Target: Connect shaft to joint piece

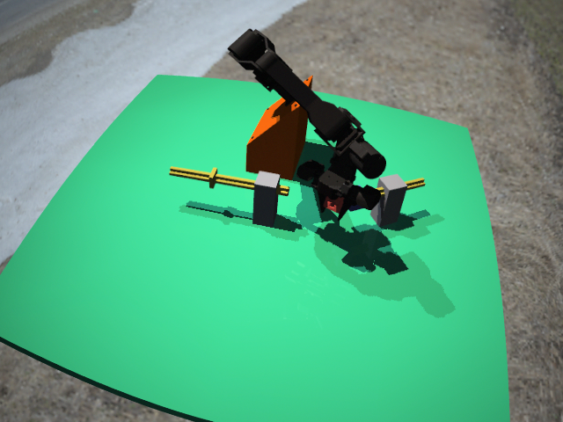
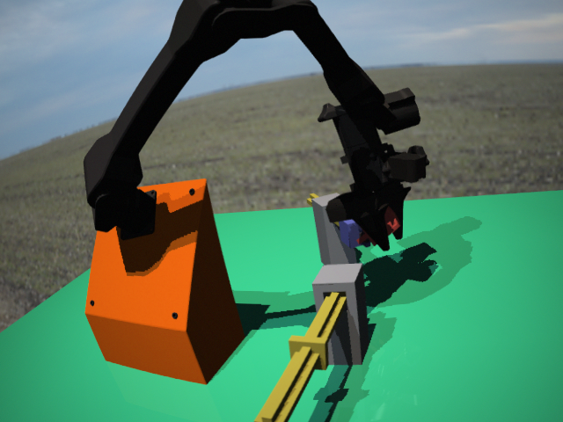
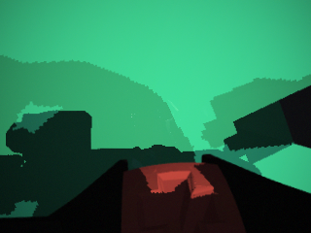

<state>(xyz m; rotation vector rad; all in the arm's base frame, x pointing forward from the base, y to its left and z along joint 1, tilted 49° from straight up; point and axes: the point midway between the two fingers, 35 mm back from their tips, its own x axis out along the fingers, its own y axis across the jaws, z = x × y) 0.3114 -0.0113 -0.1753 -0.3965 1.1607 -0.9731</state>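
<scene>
Right now the red joint piece is 2 cm behind my gripper tip, 1 cm to the left of it and 3 cm above it.
</scene>
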